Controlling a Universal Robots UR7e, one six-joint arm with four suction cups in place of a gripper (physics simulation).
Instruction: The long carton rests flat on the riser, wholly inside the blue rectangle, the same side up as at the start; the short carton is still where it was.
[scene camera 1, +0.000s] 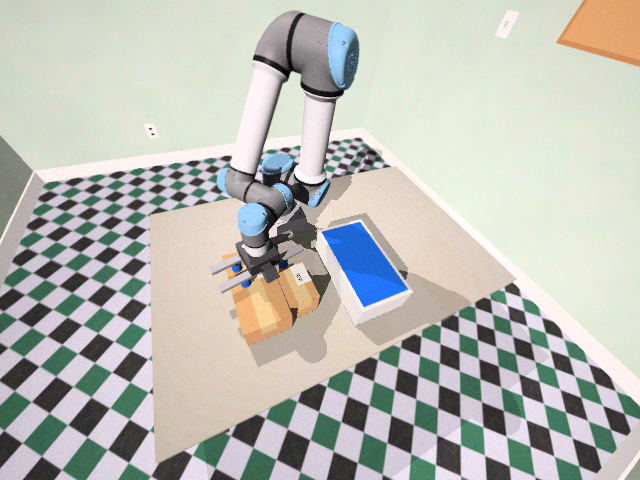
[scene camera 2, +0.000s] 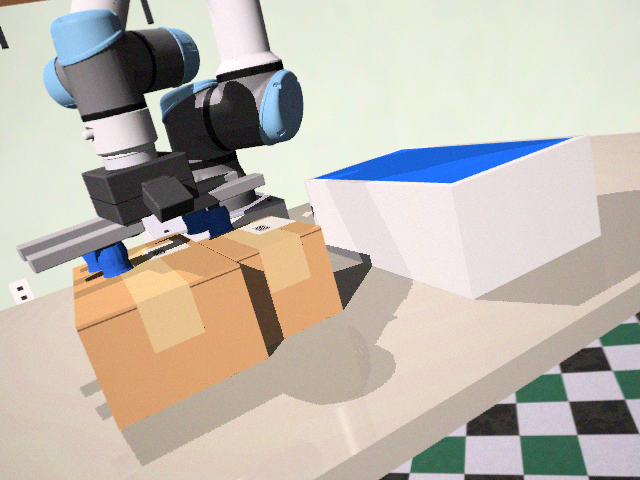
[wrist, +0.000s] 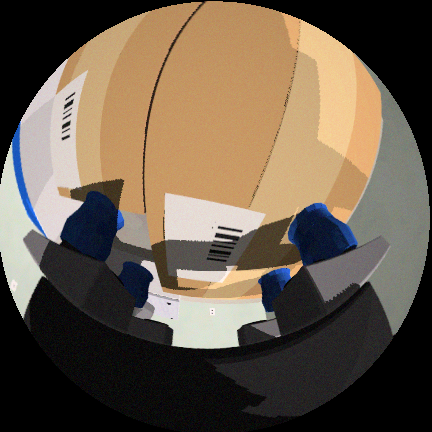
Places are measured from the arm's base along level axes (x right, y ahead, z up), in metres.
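Pixels of known places: hand, its tool point: (scene camera 2: 164, 252) (wrist: 204, 255).
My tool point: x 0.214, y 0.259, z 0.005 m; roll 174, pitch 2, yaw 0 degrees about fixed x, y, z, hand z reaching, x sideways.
Note:
For each thing: its top centre in the pictures, then the offset to it from my tool point.
- long carton, centre of its top: (wrist: 295, 199) (scene camera 2: 140, 266) (scene camera 1: 254, 283) dx +0.047, dy +0.052, dz +0.006 m
- short carton, centre of its top: (scene camera 2: 253, 234) (scene camera 1: 296, 282) dx -0.069, dy +0.124, dz +0.006 m
- white riser, centre of its top: (scene camera 2: 420, 161) (scene camera 1: 361, 258) dx -0.317, dy +0.179, dz +0.022 m
- blue rectangle, centre of its top: (scene camera 2: 420, 161) (scene camera 1: 361, 258) dx -0.317, dy +0.179, dz +0.022 m
Two tan cartons lie side by side on the beige platform. The long carton (scene camera 1: 261, 310) (scene camera 2: 170, 320) (wrist: 217, 120) is the one farther from the riser. The short carton (scene camera 1: 302, 294) (scene camera 2: 294, 269) (wrist: 116, 120) lies between it and the riser. The white riser (scene camera 1: 371, 310) (scene camera 2: 516, 227) carries the blue rectangle (scene camera 1: 361, 263) (scene camera 2: 439, 157) (wrist: 17, 173) on top, with nothing on it. My suction gripper (scene camera 1: 255, 270) (scene camera 2: 160, 240) (wrist: 205, 257) hangs low over the cartons' rear end. Its blue cups are at the height of the carton tops, and one pair seems to touch the long carton. It holds nothing.
The arm's base (scene camera 1: 291, 216) stands just behind the cartons and beside the riser's far end. The beige platform (scene camera 1: 207, 361) (scene camera 2: 361, 361) ends in an edge above the checkered floor (scene camera 1: 465, 387) (scene camera 2: 569, 413). Walls stand behind.

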